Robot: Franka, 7 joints.
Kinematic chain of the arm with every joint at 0, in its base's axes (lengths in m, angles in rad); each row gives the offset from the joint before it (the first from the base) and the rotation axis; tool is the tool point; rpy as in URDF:
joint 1: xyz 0 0 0.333 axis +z
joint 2: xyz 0 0 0 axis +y
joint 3: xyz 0 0 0.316 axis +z
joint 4: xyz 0.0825 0 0 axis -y
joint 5: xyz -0.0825 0 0.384 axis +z
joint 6: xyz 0 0 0 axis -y
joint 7: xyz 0.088 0 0 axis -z
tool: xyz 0 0 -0.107 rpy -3.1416 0 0
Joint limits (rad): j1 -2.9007..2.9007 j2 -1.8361..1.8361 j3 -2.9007..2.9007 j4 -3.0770..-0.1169 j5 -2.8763..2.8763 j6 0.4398..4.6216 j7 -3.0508..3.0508
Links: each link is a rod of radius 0.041 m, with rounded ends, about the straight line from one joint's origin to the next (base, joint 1, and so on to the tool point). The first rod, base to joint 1, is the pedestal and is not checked.
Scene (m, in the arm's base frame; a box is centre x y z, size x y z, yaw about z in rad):
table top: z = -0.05
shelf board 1: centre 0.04 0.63 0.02 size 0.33 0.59 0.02 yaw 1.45
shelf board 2: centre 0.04 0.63 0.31 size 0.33 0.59 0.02 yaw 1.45
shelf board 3: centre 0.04 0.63 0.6 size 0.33 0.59 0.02 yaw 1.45
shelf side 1: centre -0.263 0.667 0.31 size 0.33 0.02 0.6 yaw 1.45
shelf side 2: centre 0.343 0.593 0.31 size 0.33 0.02 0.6 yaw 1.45
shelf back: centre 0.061 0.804 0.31 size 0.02 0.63 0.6 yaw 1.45
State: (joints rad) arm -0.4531 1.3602 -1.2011 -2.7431 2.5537 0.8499 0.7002
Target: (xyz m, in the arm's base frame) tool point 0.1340 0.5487 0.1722
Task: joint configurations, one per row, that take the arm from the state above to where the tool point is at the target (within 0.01 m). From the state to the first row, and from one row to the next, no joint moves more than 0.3 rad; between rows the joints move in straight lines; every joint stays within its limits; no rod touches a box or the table.
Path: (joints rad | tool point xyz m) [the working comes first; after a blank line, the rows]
Joints at the target: -2.1044 -0.6139 -2.9007 -2.2618 2.8763 1.4057 0.7002
Straight joint move there: touches shelf board 2, shelf side 1.

1: -0.7142 1.1337 -1.4439 -2.7844 2.5998 0.9064 0.7002 | -0.2029 -0.3456 0.2322
2: -0.9753 0.9071 -1.6867 -2.8257 2.6459 0.9630 0.7002 | -0.3262 -0.2388 0.3203
3: -1.2365 0.6806 -1.9295 -2.8670 2.6920 1.0195 0.7002 | -0.3888 -0.0577 0.3717
4: -1.4976 0.4541 -2.1723 -2.9083 2.7380 1.0760 0.7002 | -0.3544 0.1434 0.3759
5: -1.7587 0.2275 -2.4151 -2.9496 2.7841 1.1325 0.7002 | -0.2273 0.2967 0.3344
6: -2.0198 0.0010 -2.6579 -2.9909 2.8302 1.1891 0.7002 | -0.0526 0.3507 0.2596
7: -2.2809 -0.2255 -2.9007 -3.0322 2.8763 1.2456 0.7002 | 0.1030 0.2934 0.1722
8: -2.2221 -0.3550 -2.9007 -2.7754 2.8763 1.2990 0.7002 | 0.1215 0.3824 0.1700
9: -2.1632 -0.4844 -2.9007 -2.5186 2.8763 1.3524 0.7002 | 0.1315 0.4682 0.1701
10: -2.1044 -0.6139 -2.9007 -2.2618 2.8763 1.4057 0.7002 | 0.1340 0.5487 0.1722

